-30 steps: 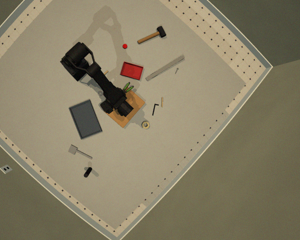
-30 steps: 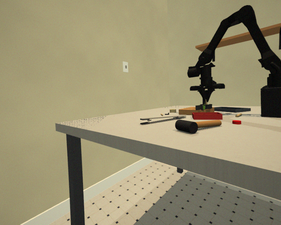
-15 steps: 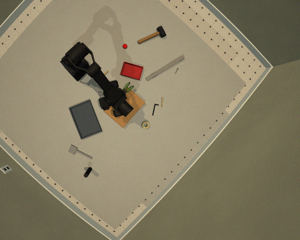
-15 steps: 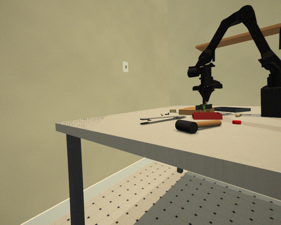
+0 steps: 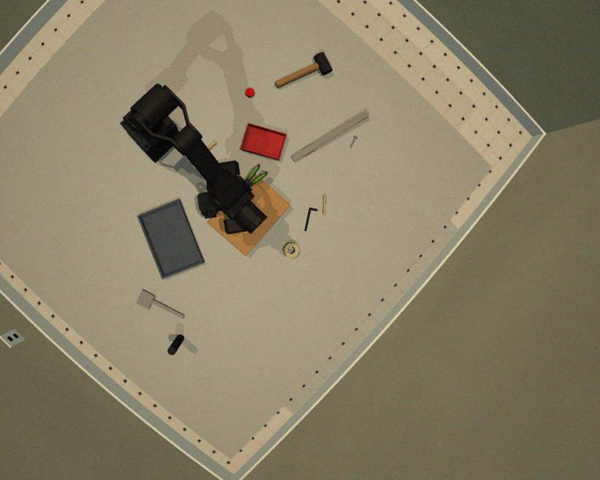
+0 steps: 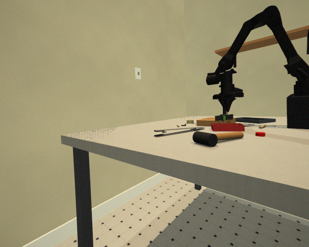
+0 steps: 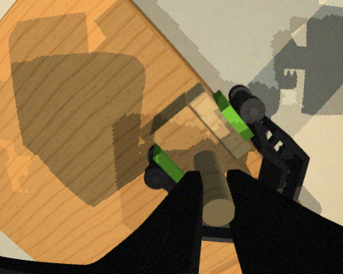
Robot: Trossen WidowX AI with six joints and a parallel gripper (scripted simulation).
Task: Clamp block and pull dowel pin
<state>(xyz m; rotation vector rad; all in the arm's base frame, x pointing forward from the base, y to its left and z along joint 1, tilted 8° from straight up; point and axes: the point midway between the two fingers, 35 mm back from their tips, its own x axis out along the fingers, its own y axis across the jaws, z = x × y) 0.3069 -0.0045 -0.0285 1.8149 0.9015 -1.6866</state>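
Now: hand 40 mm above the dowel pin. Also, from my hand: small wooden block 60 mm below; then wooden board 90 mm below, 60 mm ahead, 10 mm to the right; then bench stop 60 mm below, 10 mm to the right, 10 mm behind.
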